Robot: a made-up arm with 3 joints.
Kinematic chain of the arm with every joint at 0, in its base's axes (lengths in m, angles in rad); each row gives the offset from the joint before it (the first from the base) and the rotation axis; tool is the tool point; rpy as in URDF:
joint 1: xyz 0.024 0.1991 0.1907 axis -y
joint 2: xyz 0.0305 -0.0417 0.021 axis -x
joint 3: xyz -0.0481 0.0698 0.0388 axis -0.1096 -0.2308 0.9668
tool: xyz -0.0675 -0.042 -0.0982 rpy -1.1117 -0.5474 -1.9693
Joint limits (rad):
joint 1: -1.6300..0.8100
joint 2: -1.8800..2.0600
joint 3: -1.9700..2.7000
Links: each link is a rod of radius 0.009 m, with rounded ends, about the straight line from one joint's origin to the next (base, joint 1, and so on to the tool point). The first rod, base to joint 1, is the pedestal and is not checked.
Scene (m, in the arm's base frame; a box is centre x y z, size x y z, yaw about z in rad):
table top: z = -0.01
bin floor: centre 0.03 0.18 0 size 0.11 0.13 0.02 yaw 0.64
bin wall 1: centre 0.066 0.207 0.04 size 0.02 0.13 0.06 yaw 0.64
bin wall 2: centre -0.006 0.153 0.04 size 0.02 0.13 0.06 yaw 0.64
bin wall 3: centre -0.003 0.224 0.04 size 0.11 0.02 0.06 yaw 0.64
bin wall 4: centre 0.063 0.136 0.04 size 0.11 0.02 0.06 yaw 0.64
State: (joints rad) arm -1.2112 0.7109 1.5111
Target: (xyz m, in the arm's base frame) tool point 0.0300 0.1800 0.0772
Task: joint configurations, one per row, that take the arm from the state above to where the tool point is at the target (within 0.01 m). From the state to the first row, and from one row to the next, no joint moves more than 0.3 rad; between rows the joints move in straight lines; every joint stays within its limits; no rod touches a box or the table.
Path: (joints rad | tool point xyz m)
1: -1.1226 0.7981 1.7581 | 0.0294 0.1435 0.1187
2: -1.0341 0.8854 2.0052 | 0.0338 0.1568 0.1031
3: -0.9455 0.9726 2.2522 | 0.0340 0.1696 0.0894
4: -0.8569 1.0599 2.4992 | 0.0300 0.1800 0.0772

